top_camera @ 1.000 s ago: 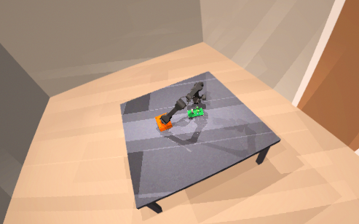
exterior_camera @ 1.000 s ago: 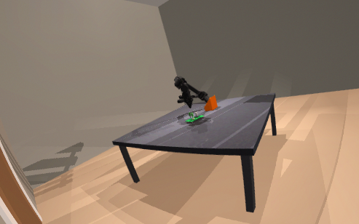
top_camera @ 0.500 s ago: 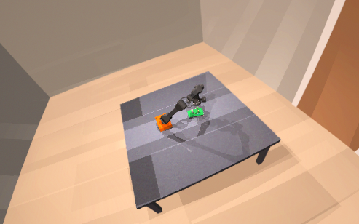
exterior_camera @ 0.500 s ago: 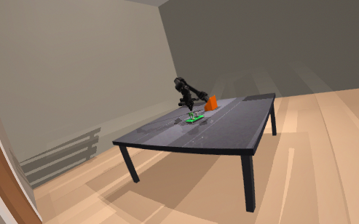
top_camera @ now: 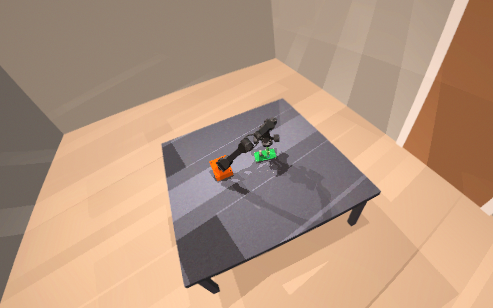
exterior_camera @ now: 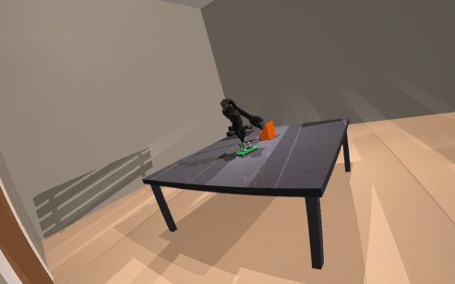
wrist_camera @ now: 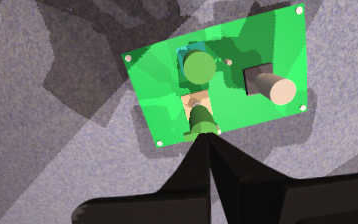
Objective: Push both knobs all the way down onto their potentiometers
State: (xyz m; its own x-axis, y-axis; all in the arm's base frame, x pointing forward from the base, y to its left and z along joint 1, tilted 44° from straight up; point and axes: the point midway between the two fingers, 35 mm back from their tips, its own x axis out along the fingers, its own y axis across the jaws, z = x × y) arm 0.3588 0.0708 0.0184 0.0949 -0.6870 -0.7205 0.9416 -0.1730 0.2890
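Right now my gripper tip is 2 cm above the green knob. Also, from my gripper tip: beige knob 6 cm behind, 4 cm below.
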